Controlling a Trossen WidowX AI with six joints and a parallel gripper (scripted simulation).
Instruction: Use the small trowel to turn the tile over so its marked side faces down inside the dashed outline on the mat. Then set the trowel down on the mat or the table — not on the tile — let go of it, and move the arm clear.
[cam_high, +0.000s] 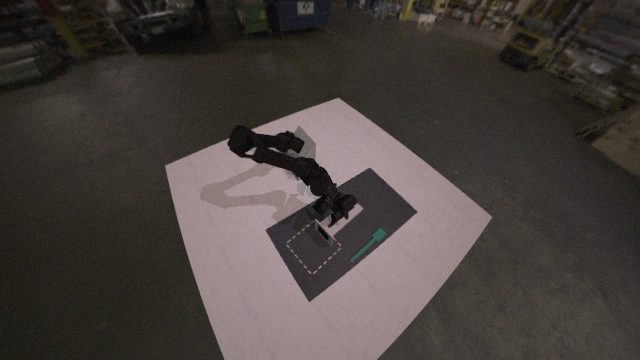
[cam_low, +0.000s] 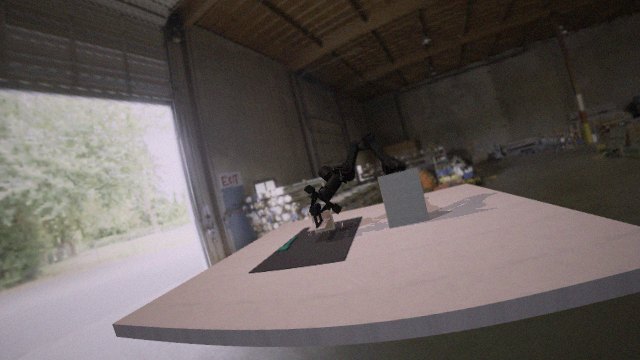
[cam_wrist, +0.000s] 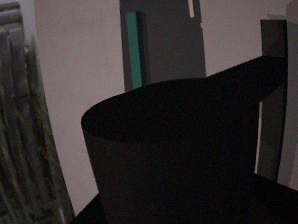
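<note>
My gripper tip is 2 cm past the tile, 9 cm to the left of it and 6 cm above it. Also, from my gripper tip: teal trowel (13 cm ahead, 6 cm to the left, 10 cm below); then dark mat (1 cm behind, 4 cm to the left, 13 cm below).
</note>
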